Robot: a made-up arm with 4 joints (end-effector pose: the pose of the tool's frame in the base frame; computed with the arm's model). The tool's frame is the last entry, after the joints.
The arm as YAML. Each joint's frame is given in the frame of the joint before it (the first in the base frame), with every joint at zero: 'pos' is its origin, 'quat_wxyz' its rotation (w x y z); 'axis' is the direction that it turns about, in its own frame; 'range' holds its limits. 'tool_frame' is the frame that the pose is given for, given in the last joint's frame.
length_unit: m
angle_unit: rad
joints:
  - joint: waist
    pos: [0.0, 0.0, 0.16]
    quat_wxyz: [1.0, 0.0, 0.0, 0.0]
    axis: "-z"
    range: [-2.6, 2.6]
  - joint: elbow
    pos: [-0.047, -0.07, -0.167]
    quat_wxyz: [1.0, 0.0, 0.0, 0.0]
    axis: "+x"
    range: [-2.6, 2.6]
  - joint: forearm
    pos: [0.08, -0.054, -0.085]
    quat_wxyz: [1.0, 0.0, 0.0, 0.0]
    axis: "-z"
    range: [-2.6, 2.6]
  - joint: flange
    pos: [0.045, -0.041, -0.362]
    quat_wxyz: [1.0, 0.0, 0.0, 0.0]
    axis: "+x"
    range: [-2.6, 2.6]
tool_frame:
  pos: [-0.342, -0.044, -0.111]
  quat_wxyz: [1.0, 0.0, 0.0, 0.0]
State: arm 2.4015 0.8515 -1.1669 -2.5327
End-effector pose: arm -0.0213 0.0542 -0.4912 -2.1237 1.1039 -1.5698
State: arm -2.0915 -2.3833 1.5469 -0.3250
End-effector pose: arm 0.5788 0.2257 0.2186 0.4265 -2.3007 -0.1207
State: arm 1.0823 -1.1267 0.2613 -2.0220
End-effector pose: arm -0.5180 0.0479 -0.0756 2.4792 -1.6887 0.2986
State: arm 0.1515 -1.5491 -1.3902 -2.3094
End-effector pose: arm 0.0078 -0.4236 0.3485 2.0292 0.5039 -1.6933
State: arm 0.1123 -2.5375 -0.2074 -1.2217
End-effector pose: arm -0.2342 -0.0723 0.5127 2.5054 -0.3093 -0.2625
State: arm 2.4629 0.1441 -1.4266 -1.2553
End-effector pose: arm -0.3506 0.1977 -0.4953 -1.1874 0.5283 -0.9837
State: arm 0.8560 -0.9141 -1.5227 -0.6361
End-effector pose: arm -0.4174 -0.5753 -0.0353 -0.9191 0.6485 0.8880
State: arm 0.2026 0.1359 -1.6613 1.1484
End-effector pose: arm -0.0526 -0.3446 -0.5826 1.0144 0.7303 1.3613
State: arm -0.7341 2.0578 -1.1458 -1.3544
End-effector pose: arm -0.2877 0.4013 -0.1515 1.0069 -0.8645 0.4673
